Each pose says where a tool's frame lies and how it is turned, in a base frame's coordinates. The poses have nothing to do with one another.
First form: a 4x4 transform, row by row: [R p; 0 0 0 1], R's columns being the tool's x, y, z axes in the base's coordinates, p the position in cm. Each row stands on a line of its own.
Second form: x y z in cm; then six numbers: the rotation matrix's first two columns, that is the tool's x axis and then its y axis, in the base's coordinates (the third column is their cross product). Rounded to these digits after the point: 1 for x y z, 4 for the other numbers.
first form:
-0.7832, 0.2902, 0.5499, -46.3
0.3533, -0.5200, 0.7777, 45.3
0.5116, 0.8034, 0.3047, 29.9
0, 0, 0, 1
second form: -46.3, 45.3, 29.9, -0.7832, 0.3533, 0.5116, 0.2902, -0.5200, 0.8034
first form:
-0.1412, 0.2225, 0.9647, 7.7
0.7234, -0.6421, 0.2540, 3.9
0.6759, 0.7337, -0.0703, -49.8
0, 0, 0, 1
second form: 7.7, 3.9, -49.8, -0.1412, 0.7234, 0.6759, 0.2225, -0.6421, 0.7337
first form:
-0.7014, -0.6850, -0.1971, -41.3
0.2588, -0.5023, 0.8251, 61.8
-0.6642, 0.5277, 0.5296, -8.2
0, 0, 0, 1
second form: -41.3, 61.8, -8.2, -0.7014, 0.2588, -0.6642, -0.6850, -0.5023, 0.5277
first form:
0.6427, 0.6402, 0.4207, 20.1
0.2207, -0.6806, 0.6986, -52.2
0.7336, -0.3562, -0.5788, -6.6
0, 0, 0, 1
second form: 20.1, -52.2, -6.6, 0.6427, 0.2207, 0.7336, 0.6402, -0.6806, -0.3562
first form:
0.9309, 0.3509, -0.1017, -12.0
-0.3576, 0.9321, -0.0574, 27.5
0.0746, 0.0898, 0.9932, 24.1
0, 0, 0, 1
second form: -12.0, 27.5, 24.1, 0.9309, -0.3576, 0.0746, 0.3509, 0.9321, 0.0898
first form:
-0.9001, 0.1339, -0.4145, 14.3
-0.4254, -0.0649, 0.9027, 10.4
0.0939, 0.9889, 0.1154, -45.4
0, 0, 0, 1
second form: 14.3, 10.4, -45.4, -0.9001, -0.4254, 0.0939, 0.1339, -0.0649, 0.9889
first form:
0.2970, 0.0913, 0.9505, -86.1
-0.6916, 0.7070, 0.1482, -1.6
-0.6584, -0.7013, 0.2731, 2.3
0, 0, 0, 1
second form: -86.1, -1.6, 2.3, 0.2970, -0.6916, -0.6584, 0.0913, 0.7070, -0.7013
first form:
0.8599, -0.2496, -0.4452, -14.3
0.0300, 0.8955, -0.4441, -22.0
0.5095, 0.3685, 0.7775, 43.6
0, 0, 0, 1
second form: -14.3, -22.0, 43.6, 0.8599, 0.0300, 0.5095, -0.2496, 0.8955, 0.3685
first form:
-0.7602, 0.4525, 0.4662, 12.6
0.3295, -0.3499, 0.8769, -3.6
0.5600, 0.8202, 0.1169, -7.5
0, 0, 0, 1
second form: 12.6, -3.6, -7.5, -0.7602, 0.3295, 0.5600, 0.4525, -0.3499, 0.8202
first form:
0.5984, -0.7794, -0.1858, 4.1
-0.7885, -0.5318, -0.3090, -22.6
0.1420, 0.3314, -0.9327, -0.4
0, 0, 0, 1
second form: 4.1, -22.6, -0.4, 0.5984, -0.7885, 0.1420, -0.7794, -0.5318, 0.3314
